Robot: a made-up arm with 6 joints. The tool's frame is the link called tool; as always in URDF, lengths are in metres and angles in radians. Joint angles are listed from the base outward.
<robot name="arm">
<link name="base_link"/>
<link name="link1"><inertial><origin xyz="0.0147 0.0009 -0.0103"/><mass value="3.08"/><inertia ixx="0.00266" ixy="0" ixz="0" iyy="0.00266" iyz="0" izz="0.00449"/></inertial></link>
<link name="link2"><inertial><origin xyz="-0.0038 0.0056 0.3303"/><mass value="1.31"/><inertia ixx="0.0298" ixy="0" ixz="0" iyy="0.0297" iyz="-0.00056" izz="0.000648"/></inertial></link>
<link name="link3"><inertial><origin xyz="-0.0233 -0.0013 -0.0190"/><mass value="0.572"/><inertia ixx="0.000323" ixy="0" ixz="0" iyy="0.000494" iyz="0" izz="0.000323"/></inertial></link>
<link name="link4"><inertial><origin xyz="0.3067 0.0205 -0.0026"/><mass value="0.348"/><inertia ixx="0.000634" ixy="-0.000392" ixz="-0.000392" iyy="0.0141" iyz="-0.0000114" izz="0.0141"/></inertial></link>
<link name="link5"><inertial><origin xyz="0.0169 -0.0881 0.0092"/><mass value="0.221"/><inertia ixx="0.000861" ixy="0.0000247" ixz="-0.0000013" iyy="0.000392" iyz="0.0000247" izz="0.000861"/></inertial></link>
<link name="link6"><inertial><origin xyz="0.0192 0.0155 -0.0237"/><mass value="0.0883"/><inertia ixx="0.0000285" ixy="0" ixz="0" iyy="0.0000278" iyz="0" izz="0.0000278"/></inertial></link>
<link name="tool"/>
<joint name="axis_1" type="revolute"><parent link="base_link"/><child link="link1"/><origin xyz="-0.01 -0.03 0.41"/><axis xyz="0 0 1"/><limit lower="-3.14" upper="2.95"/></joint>
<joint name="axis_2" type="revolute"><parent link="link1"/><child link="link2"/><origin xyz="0.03 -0.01 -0.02"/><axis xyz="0 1 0"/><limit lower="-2.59" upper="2.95"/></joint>
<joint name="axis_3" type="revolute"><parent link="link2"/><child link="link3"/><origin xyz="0 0.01 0.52"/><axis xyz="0 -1 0"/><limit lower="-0.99" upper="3.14"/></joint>
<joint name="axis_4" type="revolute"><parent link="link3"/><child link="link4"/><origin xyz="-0.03 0.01 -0.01"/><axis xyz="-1 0 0"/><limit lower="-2.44" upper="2.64"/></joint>
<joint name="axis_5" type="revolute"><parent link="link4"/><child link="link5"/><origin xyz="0.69 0.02 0.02"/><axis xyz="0 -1 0"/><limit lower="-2.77" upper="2.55"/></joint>
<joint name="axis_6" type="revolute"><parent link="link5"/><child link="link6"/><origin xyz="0.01 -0.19 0.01"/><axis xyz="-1 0 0"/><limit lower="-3.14" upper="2.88"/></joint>
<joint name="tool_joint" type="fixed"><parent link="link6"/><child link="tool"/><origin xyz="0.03 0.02 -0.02" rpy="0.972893 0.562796 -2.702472"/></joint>
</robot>
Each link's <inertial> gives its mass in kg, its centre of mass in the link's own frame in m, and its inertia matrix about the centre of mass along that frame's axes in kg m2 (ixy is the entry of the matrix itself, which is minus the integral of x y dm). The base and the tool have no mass. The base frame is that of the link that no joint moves.
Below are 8 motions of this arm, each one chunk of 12 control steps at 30 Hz.
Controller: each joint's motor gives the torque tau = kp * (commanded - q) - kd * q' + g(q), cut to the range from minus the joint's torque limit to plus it. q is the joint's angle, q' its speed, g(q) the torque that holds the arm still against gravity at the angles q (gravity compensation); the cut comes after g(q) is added. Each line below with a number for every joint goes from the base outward.
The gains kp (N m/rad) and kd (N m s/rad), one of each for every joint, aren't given. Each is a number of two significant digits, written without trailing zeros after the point. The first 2 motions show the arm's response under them.
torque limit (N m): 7.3 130 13 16 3.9 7.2
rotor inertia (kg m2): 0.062 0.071 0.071 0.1 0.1 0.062
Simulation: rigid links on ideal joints. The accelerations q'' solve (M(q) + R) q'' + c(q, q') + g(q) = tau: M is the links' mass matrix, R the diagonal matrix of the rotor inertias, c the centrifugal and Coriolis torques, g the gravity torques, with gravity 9.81 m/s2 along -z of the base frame. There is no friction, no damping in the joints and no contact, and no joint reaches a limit. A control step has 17 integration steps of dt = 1/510 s. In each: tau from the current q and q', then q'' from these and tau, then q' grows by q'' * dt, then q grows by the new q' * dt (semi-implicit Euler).
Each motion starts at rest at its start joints. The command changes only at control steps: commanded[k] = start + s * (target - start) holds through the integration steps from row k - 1 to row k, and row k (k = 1, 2, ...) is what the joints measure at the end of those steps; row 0 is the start. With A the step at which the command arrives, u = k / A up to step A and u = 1 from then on. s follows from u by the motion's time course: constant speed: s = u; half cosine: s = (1 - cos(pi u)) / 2; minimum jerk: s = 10 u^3 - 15 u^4 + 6 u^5; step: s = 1 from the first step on.
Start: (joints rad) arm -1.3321 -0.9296 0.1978 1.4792 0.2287 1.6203
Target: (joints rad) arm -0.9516 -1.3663 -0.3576 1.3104 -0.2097 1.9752
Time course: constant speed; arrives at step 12
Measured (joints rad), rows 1 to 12:
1: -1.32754 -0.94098 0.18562 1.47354 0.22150 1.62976
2: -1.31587 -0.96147 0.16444 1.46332 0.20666 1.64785
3: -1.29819 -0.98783 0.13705 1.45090 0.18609 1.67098
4: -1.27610 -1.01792 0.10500 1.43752 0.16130 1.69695
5: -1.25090 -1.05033 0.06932 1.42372 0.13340 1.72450
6: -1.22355 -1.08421 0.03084 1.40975 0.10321 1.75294
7: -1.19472 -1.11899 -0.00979 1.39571 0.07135 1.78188
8: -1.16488 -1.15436 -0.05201 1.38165 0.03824 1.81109
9: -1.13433 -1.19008 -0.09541 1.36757 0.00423 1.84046
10: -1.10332 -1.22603 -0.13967 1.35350 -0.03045 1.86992
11: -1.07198 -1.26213 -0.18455 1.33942 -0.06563 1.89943
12: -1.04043 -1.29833 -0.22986 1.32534 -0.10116 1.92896
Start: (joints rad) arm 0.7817 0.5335 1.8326 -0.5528 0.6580 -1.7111
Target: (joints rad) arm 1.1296 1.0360 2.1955 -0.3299 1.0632 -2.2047
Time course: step
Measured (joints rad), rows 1 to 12:
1: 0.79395 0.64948 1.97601 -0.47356 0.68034 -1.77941
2: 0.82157 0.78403 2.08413 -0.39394 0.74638 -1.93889
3: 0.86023 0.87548 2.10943 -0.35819 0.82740 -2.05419
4: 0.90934 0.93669 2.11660 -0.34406 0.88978 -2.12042
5: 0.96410 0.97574 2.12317 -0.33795 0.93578 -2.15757
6: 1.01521 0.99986 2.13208 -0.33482 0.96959 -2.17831
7: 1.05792 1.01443 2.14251 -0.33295 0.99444 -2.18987
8: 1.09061 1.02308 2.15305 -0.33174 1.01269 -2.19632
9: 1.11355 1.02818 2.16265 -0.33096 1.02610 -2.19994
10: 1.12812 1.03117 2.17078 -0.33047 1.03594 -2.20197
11: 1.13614 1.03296 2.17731 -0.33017 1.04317 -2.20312
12: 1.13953 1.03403 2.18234 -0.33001 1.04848 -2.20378
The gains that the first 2 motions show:
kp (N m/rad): 110 1100 110 190 79 82
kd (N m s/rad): 12 88 12 10 9.4 5.7
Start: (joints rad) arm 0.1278 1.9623 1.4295 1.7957 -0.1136 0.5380
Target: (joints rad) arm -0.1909 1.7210 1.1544 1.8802 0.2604 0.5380
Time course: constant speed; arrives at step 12
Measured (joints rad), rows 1 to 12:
1: 0.12616 1.95620 1.42202 1.79881 -0.10743 0.53797
2: 0.12091 1.94507 1.41036 1.80420 -0.09469 0.53796
3: 0.11118 1.93059 1.39626 1.81055 -0.07705 0.53797
4: 0.09684 1.91395 1.38036 1.81727 -0.05584 0.53798
5: 0.07825 1.89597 1.36299 1.82412 -0.03200 0.53800
6: 0.05609 1.87716 1.34438 1.83101 -0.00624 0.53801
7: 0.03113 1.85784 1.32476 1.83792 0.02094 0.53802
8: 0.00415 1.83823 1.30433 1.84485 0.04915 0.53803
9: -0.02413 1.81843 1.28325 1.85178 0.07813 0.53803
10: -0.05313 1.79852 1.26168 1.85874 0.10767 0.53803
11: -0.08238 1.77854 1.23973 1.86571 0.13764 0.53803
12: -0.11155 1.75852 1.21750 1.87270 0.16791 0.53802

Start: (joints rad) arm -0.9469 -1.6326 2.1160 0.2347 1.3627 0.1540
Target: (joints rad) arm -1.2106 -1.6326 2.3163 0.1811 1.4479 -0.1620
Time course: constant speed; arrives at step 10
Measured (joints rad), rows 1 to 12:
1: -0.94865 -1.63227 2.11942 0.23227 1.36436 0.14392
2: -0.95430 -1.63202 2.12722 0.22814 1.36781 0.12464
3: -0.96477 -1.63194 2.13869 0.22332 1.37261 0.09996
4: -0.98009 -1.63197 2.15287 0.21824 1.37839 0.07224
5: -0.99973 -1.63206 2.16893 0.21307 1.38490 0.04280
6: -1.02285 -1.63216 2.18625 0.20785 1.39194 0.01241
7: -1.04854 -1.63224 2.20440 0.20260 1.39937 -0.01852
8: -1.07591 -1.63231 2.22310 0.19733 1.40708 -0.04976
9: -1.10421 -1.63237 2.24218 0.19204 1.41501 -0.08116
10: -1.13286 -1.63240 2.26154 0.18674 1.42310 -0.11266
11: -1.15959 -1.63275 2.27769 0.18383 1.42963 -0.13412
12: -1.18188 -1.63301 2.28963 0.18261 1.43446 -0.14640

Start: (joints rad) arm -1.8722 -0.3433 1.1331 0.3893 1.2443 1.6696
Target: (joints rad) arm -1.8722 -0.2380 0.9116 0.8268 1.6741 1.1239
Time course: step
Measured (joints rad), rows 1 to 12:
1: -1.87140 -0.31504 1.13271 0.48374 1.26814 1.60233
2: -1.87208 -0.28949 1.08330 0.65717 1.33605 1.43213
3: -1.87279 -0.26981 1.03150 0.75149 1.42172 1.29914
4: -1.87268 -0.25647 0.99028 0.79364 1.48830 1.22211
5: -1.87245 -0.24816 0.96120 0.81207 1.53743 1.17881
6: -1.87227 -0.24330 0.94210 0.82017 1.57358 1.15457
7: -1.87218 -0.24060 0.93010 0.82376 1.60018 1.14102
8: -1.87214 -0.23918 0.92277 0.82538 1.61974 1.13345
9: -1.87213 -0.23847 0.91836 0.82612 1.63413 1.12923
10: -1.87213 -0.23813 0.91572 0.82647 1.64472 1.12687
11: -1.87214 -0.23799 0.91415 0.82664 1.65250 1.12556
12: -1.87215 -0.23794 0.91320 0.82672 1.65822 1.12483

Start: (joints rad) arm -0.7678 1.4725 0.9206 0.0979 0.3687 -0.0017
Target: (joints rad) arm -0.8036 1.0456 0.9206 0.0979 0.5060 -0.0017
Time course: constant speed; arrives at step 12
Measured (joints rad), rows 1 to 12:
1: -0.76797 1.46234 0.91454 0.09740 0.37076 -0.00165
2: -0.76857 1.44310 0.90990 0.09707 0.37524 -0.00162
3: -0.76968 1.41763 0.90833 0.09707 0.38162 -0.00161
4: -0.77129 1.38816 0.90903 0.09726 0.38939 -0.00163
5: -0.77336 1.35622 0.91089 0.09748 0.39818 -0.00165
6: -0.77582 1.32279 0.91311 0.09767 0.40770 -0.00167
7: -0.77859 1.28849 0.91522 0.09781 0.41775 -0.00168
8: -0.78161 1.25368 0.91701 0.09789 0.42817 -0.00169
9: -0.78479 1.21857 0.91844 0.09794 0.43887 -0.00170
10: -0.78807 1.18328 0.91953 0.09797 0.44977 -0.00170
11: -0.79139 1.14788 0.92033 0.09798 0.46081 -0.00170
12: -0.79472 1.11242 0.92092 0.09798 0.47195 -0.00170

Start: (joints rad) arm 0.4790 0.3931 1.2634 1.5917 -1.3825 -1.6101
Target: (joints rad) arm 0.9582 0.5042 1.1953 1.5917 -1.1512 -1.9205
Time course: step
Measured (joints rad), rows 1 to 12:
1: 0.49207 0.42331 1.27316 1.59092 -1.36081 -1.67640
2: 0.52661 0.45191 1.25395 1.59043 -1.31097 -1.77736
3: 0.57946 0.47249 1.23057 1.59030 -1.26910 -1.83983
4: 0.64919 0.48614 1.21215 1.59027 -1.23810 -1.87516
5: 0.72895 0.49479 1.19975 1.59075 -1.21515 -1.89500
6: 0.80067 0.49989 1.19250 1.59169 -1.19801 -1.90617
7: 0.85686 0.50257 1.18925 1.59239 -1.18532 -1.91246
8: 0.89718 0.50379 1.18864 1.59270 -1.17601 -1.91600
9: 0.92412 0.50423 1.18942 1.59272 -1.16921 -1.91800
10: 0.94094 0.50431 1.19071 1.59257 -1.16428 -1.91911
11: 0.95073 0.50428 1.19198 1.59237 -1.16071 -1.91974
12: 0.95596 0.50422 1.19302 1.59218 -1.15812 -1.92008

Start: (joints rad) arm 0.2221 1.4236 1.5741 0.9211 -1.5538 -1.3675
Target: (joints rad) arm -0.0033 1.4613 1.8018 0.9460 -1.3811 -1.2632
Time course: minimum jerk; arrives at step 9
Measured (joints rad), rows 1 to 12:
1: 0.22196 1.42377 1.57461 0.92122 -1.55341 -1.36711
2: 0.22087 1.42484 1.57804 0.92200 -1.55078 -1.36460
3: 0.21707 1.42745 1.58751 0.92399 -1.54357 -1.35796
4: 0.20833 1.43172 1.60503 0.92734 -1.53036 -1.34639
5: 0.19329 1.43724 1.63045 0.93167 -1.51145 -1.33073
6: 0.17137 1.44319 1.66128 0.93629 -1.48876 -1.31317
7: 0.14297 1.44861 1.69344 0.94041 -1.46532 -1.29653
8: 0.11049 1.45277 1.72253 0.94331 -1.44430 -1.28335
9: 0.07746 1.45545 1.74564 0.94481 -1.42770 -1.27471
10: 0.04700 1.45716 1.76266 0.94539 -1.41537 -1.26968
11: 0.02120 1.45832 1.77478 0.94554 -1.40634 -1.26685
12: 0.00104 1.45913 1.78326 0.94554 -1.39972 -1.26525

